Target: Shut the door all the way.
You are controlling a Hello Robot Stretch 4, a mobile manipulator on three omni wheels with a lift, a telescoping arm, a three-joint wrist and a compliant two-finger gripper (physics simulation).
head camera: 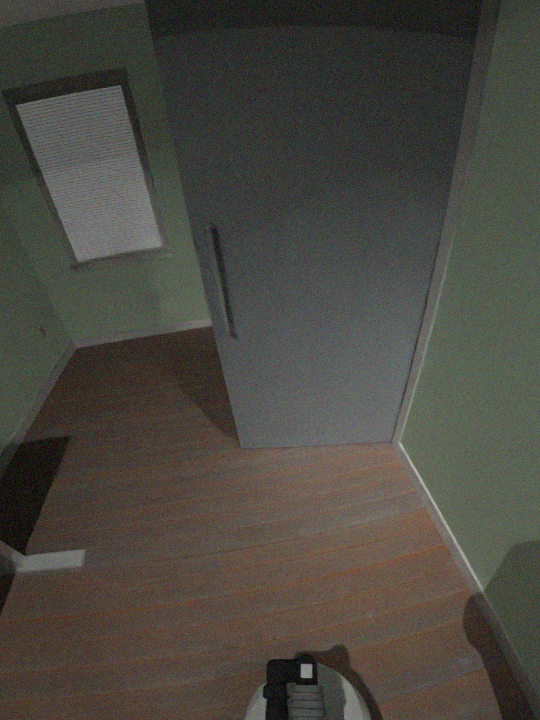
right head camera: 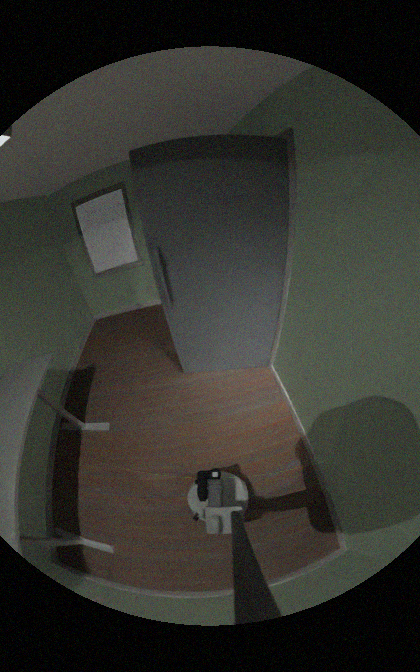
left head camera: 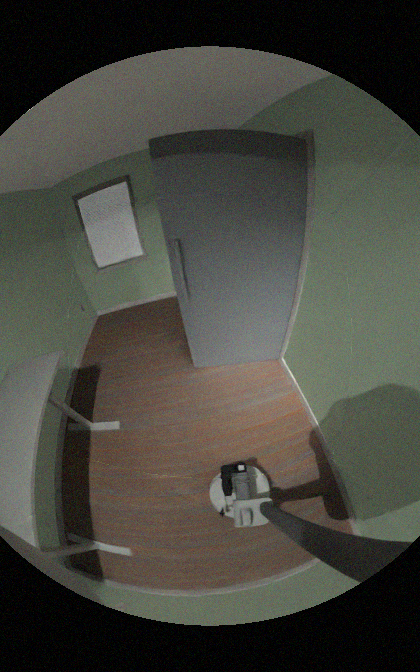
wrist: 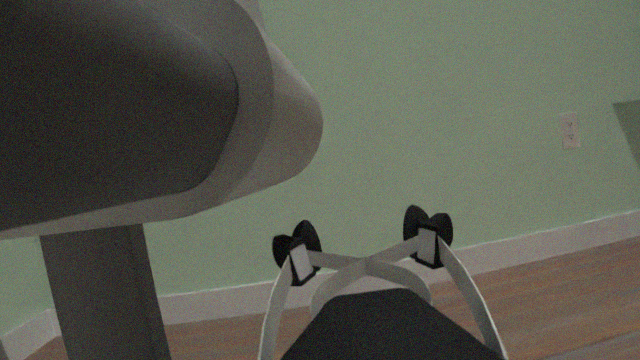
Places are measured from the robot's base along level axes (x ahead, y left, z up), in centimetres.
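Where they show: gripper, between the fingertips: (right head camera: 203, 521) (left head camera: 229, 515) (wrist: 360, 233).
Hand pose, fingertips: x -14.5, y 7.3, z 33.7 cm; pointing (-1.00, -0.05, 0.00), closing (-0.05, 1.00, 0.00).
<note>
Each offset is from my fingertips to the top centre of the thing. "pt": to the spot under its first point. Level surfaces: height alone.
The grey door @(pt dz +77.2, dx +138.2, dy -20.4 cm) (head camera: 325, 261) (left head camera: 240, 250) (right head camera: 225, 260) stands ahead, swung out into the room from the frame post (head camera: 437, 279) at its right edge. A long vertical bar handle @(pt dz +71.8, dx +137.2, dy +20.1 cm) (head camera: 222, 282) (left head camera: 181, 267) (right head camera: 165, 275) is near its left edge. Floor and a window wall show past its left edge. My gripper (wrist: 360, 233) is open and empty in the wrist view, its two black fingertips wide apart in front of a green wall, away from the door. The door does not show in the wrist view.
A white table @(dz +58.6 cm) (left head camera: 25, 440) (right head camera: 15, 440) stands along the left wall; its foot (head camera: 55, 560) reaches onto the floor. A window (head camera: 90, 171) is on the far wall. A green wall (head camera: 494, 348) runs close along the right side. A wall outlet @(dz +9.3, dx -93.0, dy +68.7 cm) (wrist: 570, 130) shows in the wrist view.
</note>
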